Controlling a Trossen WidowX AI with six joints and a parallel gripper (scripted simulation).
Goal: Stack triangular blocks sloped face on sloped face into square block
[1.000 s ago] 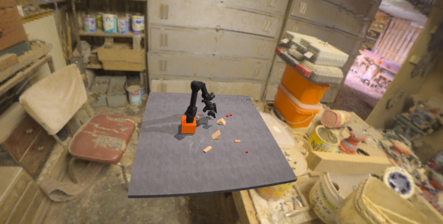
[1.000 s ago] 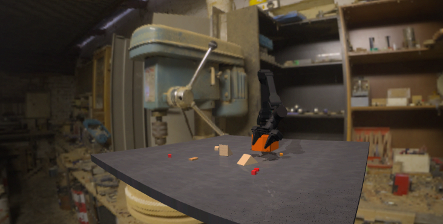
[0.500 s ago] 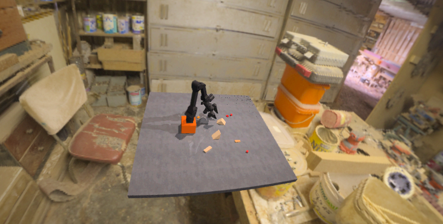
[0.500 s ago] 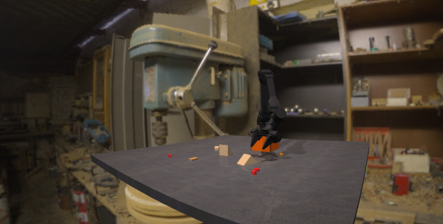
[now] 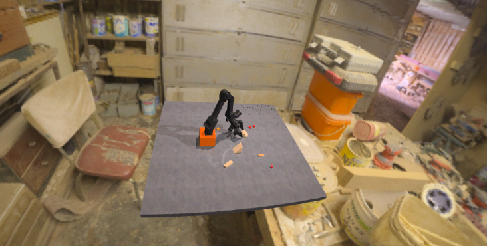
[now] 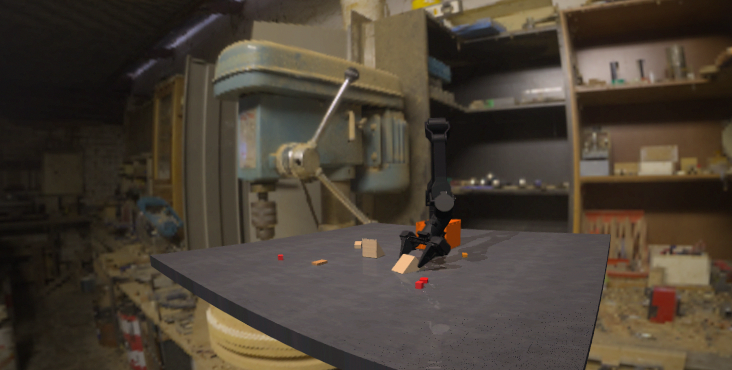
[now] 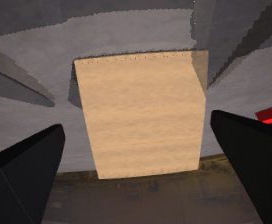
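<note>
My gripper tip is 1 cm below the tan triangular block. Also, from my gripper tip: small tan block 21 cm behind, 34 cm to the right, 1 cm below.
</note>
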